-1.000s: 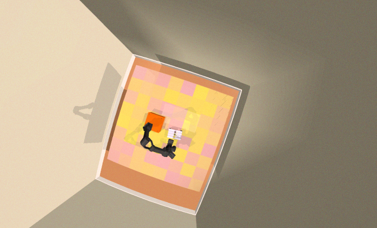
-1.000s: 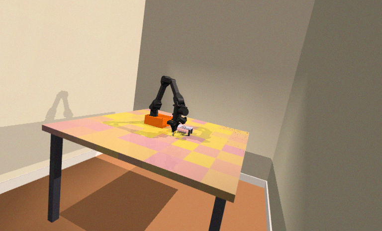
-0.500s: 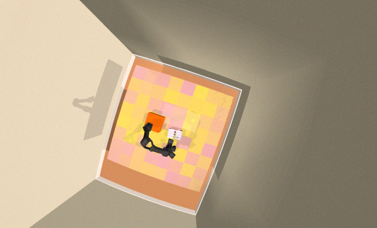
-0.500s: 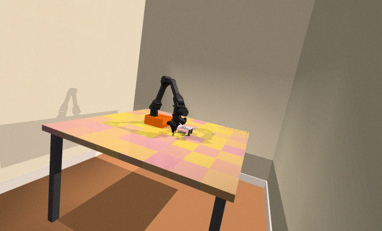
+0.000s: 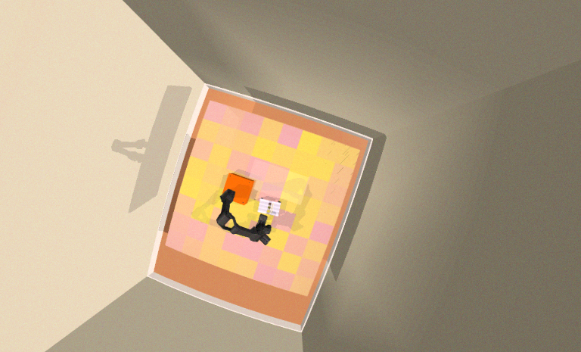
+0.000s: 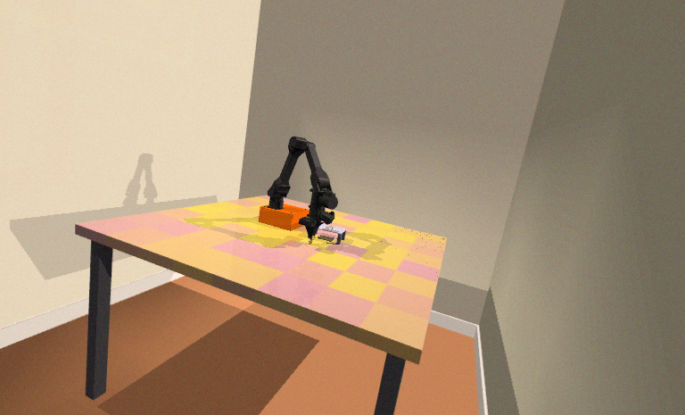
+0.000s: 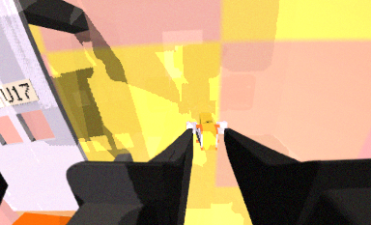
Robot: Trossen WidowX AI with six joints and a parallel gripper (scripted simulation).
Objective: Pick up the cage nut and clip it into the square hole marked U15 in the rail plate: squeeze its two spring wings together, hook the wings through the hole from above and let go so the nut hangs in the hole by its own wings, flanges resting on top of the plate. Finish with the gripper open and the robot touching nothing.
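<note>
Now: the cage nut 1 cm below my gripper tip.
</note>
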